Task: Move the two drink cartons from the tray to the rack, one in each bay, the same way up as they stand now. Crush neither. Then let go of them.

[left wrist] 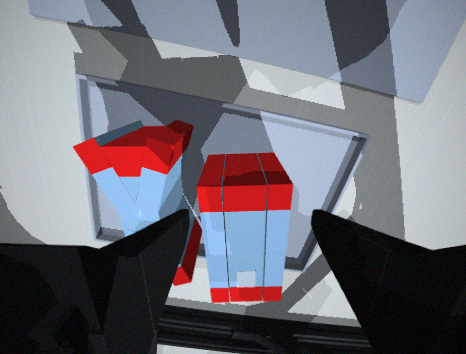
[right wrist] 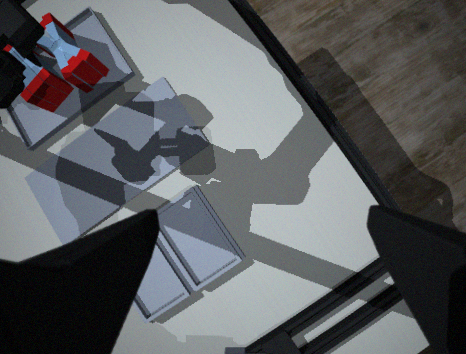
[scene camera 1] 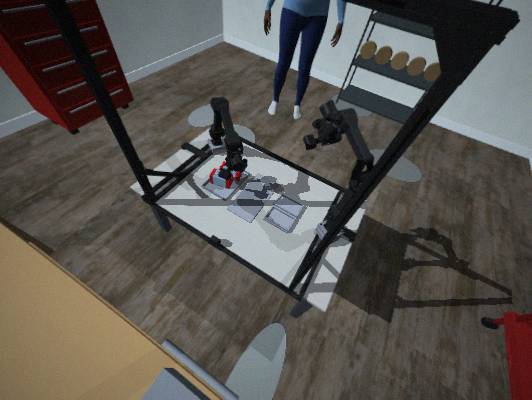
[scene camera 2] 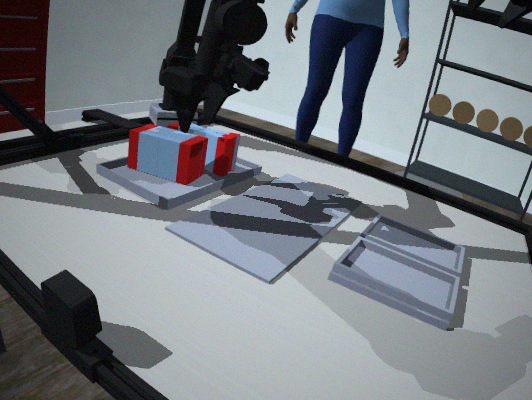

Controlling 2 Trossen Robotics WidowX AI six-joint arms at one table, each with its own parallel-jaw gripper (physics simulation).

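Frame: origin at the left arm's base, x ahead, y left, z up, level; metres.
Seen in the pictures: left gripper, fingertip midpoint: (left wrist: 250, 216) (right wrist: 24, 81) (scene camera 2: 195, 128); right gripper, fingertip midpoint: (right wrist: 262, 218) (scene camera 1: 314, 147) (scene camera 2: 485, 19); left arm's base, origin of the base link: (scene camera 1: 216, 142) (scene camera 2: 173, 107).
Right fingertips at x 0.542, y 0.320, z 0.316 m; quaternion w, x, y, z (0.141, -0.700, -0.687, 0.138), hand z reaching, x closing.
Note:
Pixels of each thing's middle, then the offset from my right fingertips to it. "pt": a spot on its surface instead.
- grey tray, surface spot: (left wrist: 320, 145) pt dz -0.365, dx -0.144, dy -0.407 m
- nearer carton, body centre: (left wrist: 243, 226) (scene camera 2: 166, 152) (right wrist: 32, 75) (scene camera 1: 221, 178) dz -0.331, dx -0.244, dy -0.401 m
- farther carton, body centre: (left wrist: 157, 201) (scene camera 2: 201, 147) (right wrist: 68, 54) (scene camera 1: 231, 171) dz -0.331, dx -0.279, dy -0.326 m
- two-bay rack, body centre: (scene camera 2: 407, 260) (right wrist: 169, 255) (scene camera 1: 284, 211) dz -0.361, dx +0.096, dy -0.148 m
Two cartons with red ends and blue middles lie side by side in the grey tray (scene camera 1: 212, 193) (scene camera 2: 131, 187) (left wrist: 320, 145). The nearer carton (scene camera 1: 220, 179) (scene camera 2: 157, 152) (left wrist: 245, 235) (right wrist: 47, 90) looks boxy. The farther carton (scene camera 2: 225, 152) (left wrist: 145, 185) (right wrist: 86, 70) has a creased, pinched-looking middle. My left gripper (scene camera 2: 197, 126) (left wrist: 250, 216) is open and empty above the cartons; its fingertips show either side of the nearer one in the left wrist view. My right gripper (scene camera 1: 309, 143) (right wrist: 262, 218) is open and empty, high up. The two-bay rack (scene camera 1: 285, 211) (scene camera 2: 390, 295) (right wrist: 222, 225) holds no carton.
A flat grey panel (scene camera 1: 250, 210) (scene camera 2: 230, 245) (left wrist: 185, 30) (right wrist: 100, 200) lies between tray and rack. A black frame surrounds the table, with a black block (scene camera 2: 71, 307) on its front rail. A person (scene camera 1: 300, 50) (scene camera 2: 340, 70) stands behind the table.

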